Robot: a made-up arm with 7 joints. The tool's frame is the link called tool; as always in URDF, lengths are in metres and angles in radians.
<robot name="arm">
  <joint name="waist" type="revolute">
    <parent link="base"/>
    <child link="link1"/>
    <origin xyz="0.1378 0.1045 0.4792" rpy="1.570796 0 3.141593"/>
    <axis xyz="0 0 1"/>
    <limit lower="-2.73" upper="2.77" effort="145" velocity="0.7"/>
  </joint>
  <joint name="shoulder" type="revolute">
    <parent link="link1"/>
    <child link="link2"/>
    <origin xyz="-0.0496 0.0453 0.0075" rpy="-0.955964 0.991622 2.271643"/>
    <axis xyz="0 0 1"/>
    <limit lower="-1.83" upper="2.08" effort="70" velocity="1.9"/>
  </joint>
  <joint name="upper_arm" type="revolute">
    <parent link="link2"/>
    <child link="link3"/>
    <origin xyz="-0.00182 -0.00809 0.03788" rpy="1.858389 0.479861 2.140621"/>
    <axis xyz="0 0 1"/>
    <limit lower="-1.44" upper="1.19" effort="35" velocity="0.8"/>
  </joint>
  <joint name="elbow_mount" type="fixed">
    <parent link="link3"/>
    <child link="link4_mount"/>
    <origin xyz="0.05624 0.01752 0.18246"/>
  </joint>
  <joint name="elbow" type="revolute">
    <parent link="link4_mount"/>
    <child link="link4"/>
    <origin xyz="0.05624 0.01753 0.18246" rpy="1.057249 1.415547 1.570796"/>
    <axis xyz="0 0 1"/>
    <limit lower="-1.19" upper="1.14" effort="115" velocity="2.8"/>
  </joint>
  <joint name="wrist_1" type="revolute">
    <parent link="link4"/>
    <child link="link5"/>
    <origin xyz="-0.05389 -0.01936 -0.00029" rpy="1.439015 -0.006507 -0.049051"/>
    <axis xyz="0 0 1"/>
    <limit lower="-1.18" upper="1.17" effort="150" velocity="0.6"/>
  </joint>
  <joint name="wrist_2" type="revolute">
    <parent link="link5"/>
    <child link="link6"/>
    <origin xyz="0.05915 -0.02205 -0.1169" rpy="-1.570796 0 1.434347"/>
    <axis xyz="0 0 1"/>
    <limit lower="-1.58" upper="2.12" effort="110" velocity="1.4"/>
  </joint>
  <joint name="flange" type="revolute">
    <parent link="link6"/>
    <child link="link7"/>
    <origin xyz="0.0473 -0.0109 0.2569" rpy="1.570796 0 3.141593"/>
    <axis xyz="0 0 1"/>
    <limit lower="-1.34" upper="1.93" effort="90" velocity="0.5"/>
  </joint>
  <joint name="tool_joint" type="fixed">
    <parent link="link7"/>
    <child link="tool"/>
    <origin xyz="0.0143 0.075 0.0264" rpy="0 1.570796 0"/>
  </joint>
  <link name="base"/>
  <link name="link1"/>
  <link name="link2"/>
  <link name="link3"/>
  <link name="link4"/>
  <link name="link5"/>
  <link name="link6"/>
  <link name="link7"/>
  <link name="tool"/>
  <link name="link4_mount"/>
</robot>
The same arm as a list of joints. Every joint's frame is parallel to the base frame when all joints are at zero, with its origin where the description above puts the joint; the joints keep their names.
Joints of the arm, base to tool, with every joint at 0 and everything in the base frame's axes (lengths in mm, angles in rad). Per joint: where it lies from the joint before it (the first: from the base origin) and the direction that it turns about. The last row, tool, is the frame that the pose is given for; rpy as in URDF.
waist: offset 137.8 104.5 479.2 axis 0 1 0
shoulder: offset 49.6 7.5 45.3 axis 0.93564 0.315713 -0.157807
upper_arm: offset 34.8 17.1 0.5 axis 0.0745 -0.996298 0.0429
elbow: offset -12.5 -371.3 -95 axis -0.131397 -0.128397 -0.98298
wrist_1: offset -21.8 -52 10 axis -1 0 0
wrist_2: offset 116.9 61.6 13.8 axis 0 -1 0
flange: offset -10.9 -256.9 -47.3 axis 1 0 0
tool: offset 26.4 -75 14.3 rpy 0 0 3.1416
Joint limits (rad, base to tool): -2.73..2.77 -1.83..2.08 -1.44..1.19 -1.19..1.14 -1.18..1.17 -1.58..2.12 -1.34..1.93

